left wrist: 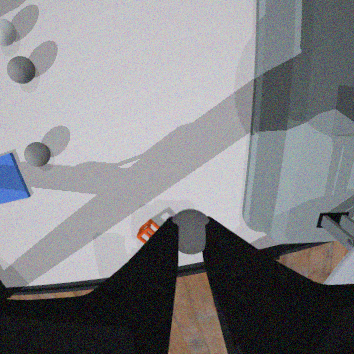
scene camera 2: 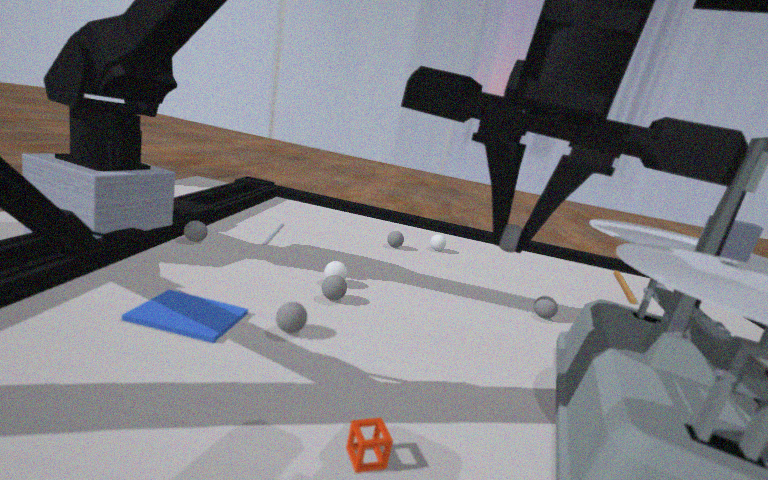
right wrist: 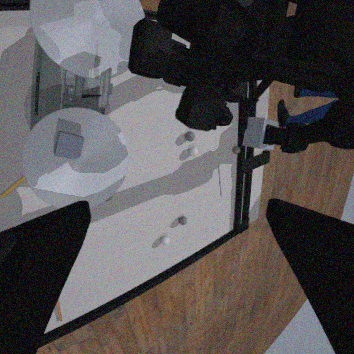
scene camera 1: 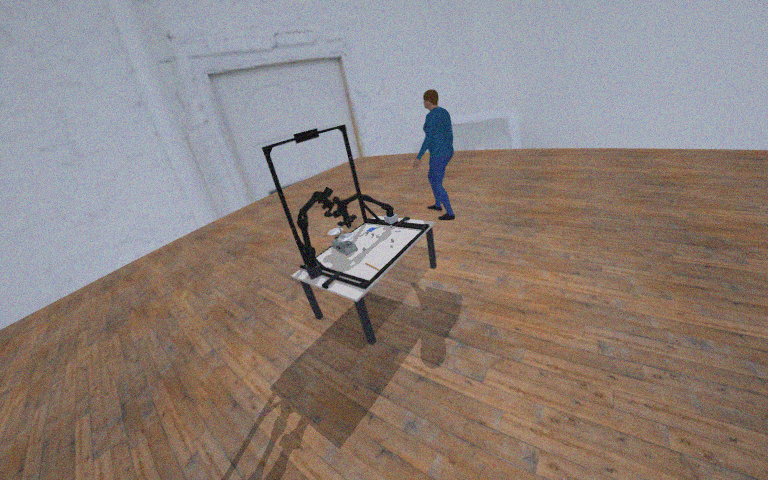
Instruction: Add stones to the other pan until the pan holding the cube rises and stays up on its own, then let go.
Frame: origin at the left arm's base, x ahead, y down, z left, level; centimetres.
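Seen in the pictures: left gripper, between the fingertips: [left wrist: 188, 224] [scene camera 2: 507, 248] [right wrist: 166, 75] [scene camera 1: 349, 228]; right gripper, between the fingertips: [right wrist: 179, 208] [scene camera 1: 338, 212]; left arm's base, origin of its link: [scene camera 2: 105, 163] [right wrist: 269, 134] [scene camera 1: 390, 215]; right arm's base, origin of its link: [scene camera 1: 312, 266].
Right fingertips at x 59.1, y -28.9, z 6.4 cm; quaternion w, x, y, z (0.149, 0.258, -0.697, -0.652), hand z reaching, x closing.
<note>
Pixels of each thing's top centre, then the offset from my right fingertips to it. "spot": a spot on its surface instead.
- balance scale, a spot on its surface: [scene camera 2: 600, 373] [left wrist: 285, 161] spot: dz -11.4, dx -5.2, dy +31.6 cm
- blue-grey cube, centre of its top: [scene camera 2: 735, 221] [right wrist: 69, 146] dz -0.1, dx +2.1, dy +20.3 cm
- white pan, centre of its top: [scene camera 2: 683, 243] [right wrist: 80, 161] [scene camera 1: 346, 237] dz +2.4, dx +0.2, dy +23.3 cm
- orange lattice cube, centre of its top: [scene camera 2: 372, 430] [left wrist: 147, 237] dz -21.4, dx -17.8, dy +35.7 cm
- blue flat piece, centre of its top: [scene camera 2: 189, 311] dz -15.0, dx -38.1, dy +37.2 cm
My left gripper [scene camera 2: 511, 240] [left wrist: 188, 224] is shut on a grey stone and holds it in the air, left of the pans in scene camera 2. The balance scale [scene camera 2: 600, 373] [left wrist: 270, 175] has a grey-green body. A blue-grey cube [scene camera 2: 743, 240] [right wrist: 69, 145] lies in one white pan [right wrist: 102, 170]. The other pan [right wrist: 50, 25] is beside the left arm in the right wrist view; I cannot tell which pan is higher. Grey stones [scene camera 2: 291, 316] [scene camera 2: 545, 307] [left wrist: 37, 154] [right wrist: 182, 220] and white stones [scene camera 2: 437, 242] [right wrist: 165, 240] lie loose. My right gripper [right wrist: 179, 208] is open and empty.
An orange lattice cube [scene camera 2: 370, 468] [left wrist: 148, 231] and a blue flat piece [scene camera 2: 181, 322] [left wrist: 7, 180] lie on the table. A yellow stick [scene camera 2: 624, 286] [right wrist: 12, 186] lies near the scale. Black rails edge the table. A person [scene camera 1: 438, 135] stands beyond it.
</note>
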